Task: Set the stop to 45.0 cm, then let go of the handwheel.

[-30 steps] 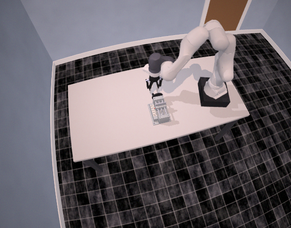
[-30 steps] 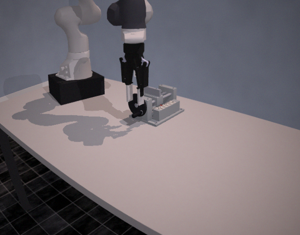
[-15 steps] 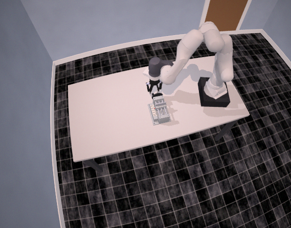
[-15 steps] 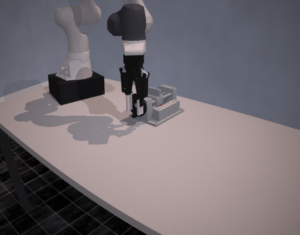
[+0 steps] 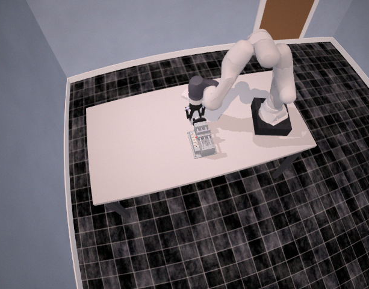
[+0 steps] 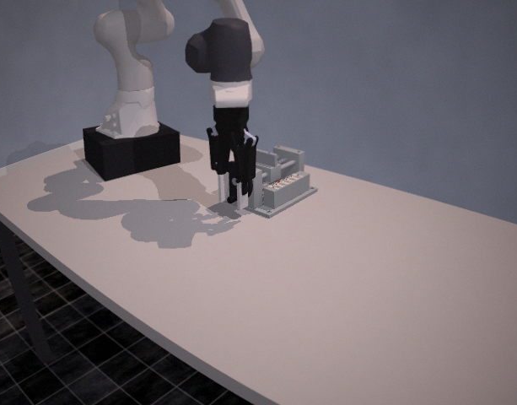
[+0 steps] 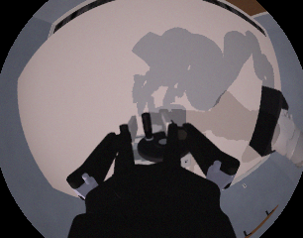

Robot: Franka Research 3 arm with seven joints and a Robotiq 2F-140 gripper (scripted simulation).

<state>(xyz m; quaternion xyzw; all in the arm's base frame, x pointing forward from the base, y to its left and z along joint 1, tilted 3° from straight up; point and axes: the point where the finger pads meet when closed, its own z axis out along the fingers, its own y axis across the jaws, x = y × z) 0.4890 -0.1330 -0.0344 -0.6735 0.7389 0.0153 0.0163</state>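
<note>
Right now the black handwheel is 2 cm to the left of my hand and 1 cm below it. From my hand the other things lie so: grey stop fixture: 13 cm to the left, 2 cm above.
</note>
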